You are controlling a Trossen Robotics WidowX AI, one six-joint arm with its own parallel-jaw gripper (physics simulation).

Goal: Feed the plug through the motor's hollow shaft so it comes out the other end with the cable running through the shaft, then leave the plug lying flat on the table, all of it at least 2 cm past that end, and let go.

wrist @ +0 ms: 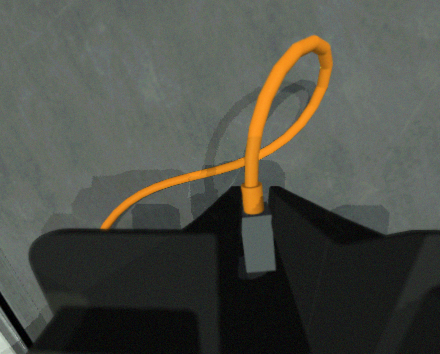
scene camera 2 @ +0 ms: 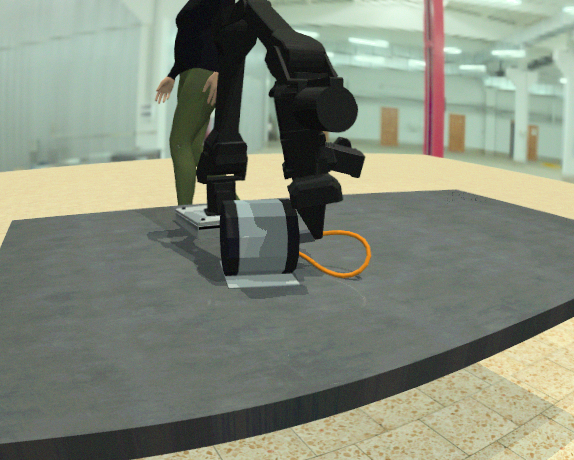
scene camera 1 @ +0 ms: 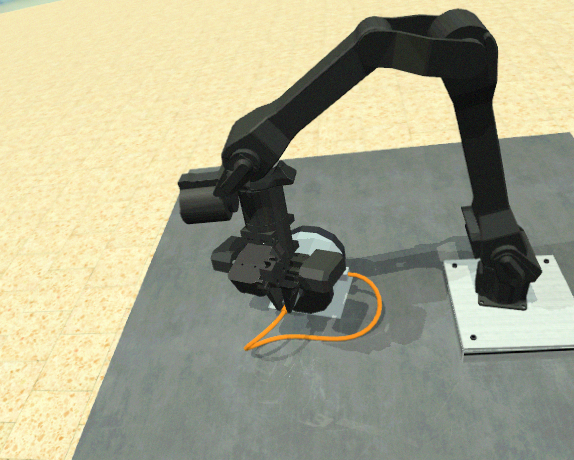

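Seen in the pictures: gripper, fingertip midpoint: (wrist: 254, 195) (scene camera 2: 317, 236) (scene camera 1: 285, 310); arm's base, origin of the base link: (scene camera 1: 501, 291).
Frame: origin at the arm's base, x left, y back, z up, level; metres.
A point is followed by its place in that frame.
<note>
The gripper (scene camera 1: 286, 308) {y -0.297, x 0.094, z 0.021 m} (scene camera 2: 318, 236) {y -0.297, x 0.094, z 0.021 m} (wrist: 253, 194) {y -0.297, x 0.094, z 0.021 m} points down beside one end of the motor (scene camera 1: 319, 243) {y -0.264, x -0.003, z 0.066 m} (scene camera 2: 260, 240) {y -0.336, x 0.005, z 0.030 m}, shut on the grey plug (wrist: 258, 244) {y -0.295, x 0.073, z 0.029 m} and holding it above the table. The plug's orange collar sits between the fingertips in the wrist view; its grey body points toward the motor's dark end. A dark rounded shape shows at the plug's tip; whether the tip is in the shaft I cannot tell. The orange cable (scene camera 1: 380, 302) {y -0.168, x 0.044, z 0.001 m} (scene camera 2: 369, 255) {y -0.344, x 0.155, z 0.004 m} (wrist: 265, 100) {y -0.309, x 0.135, z 0.030 m} loops out from the plug and back to the motor's side. The shaft's far opening is hidden.
The motor stands on a pale base plate (scene camera 1: 341, 300) {y -0.234, x 0.024, z -0.028 m} (scene camera 2: 262, 282) {y -0.332, x 0.009, z -0.028 m} on the dark grey table (scene camera 1: 225, 410) {y -0.351, x 0.237, z -0.030 m} (scene camera 2: 150, 340) {y -0.488, x -0.144, z -0.030 m}. The arm's white mounting plate (scene camera 1: 520, 337) {y 0.021, x 0.079, z 0.002 m} (scene camera 2: 186, 214) {y 0.003, x -0.070, z -0.003 m} lies to the right in scene camera 1. A person (scene camera 2: 187, 120) stands behind the table.
</note>
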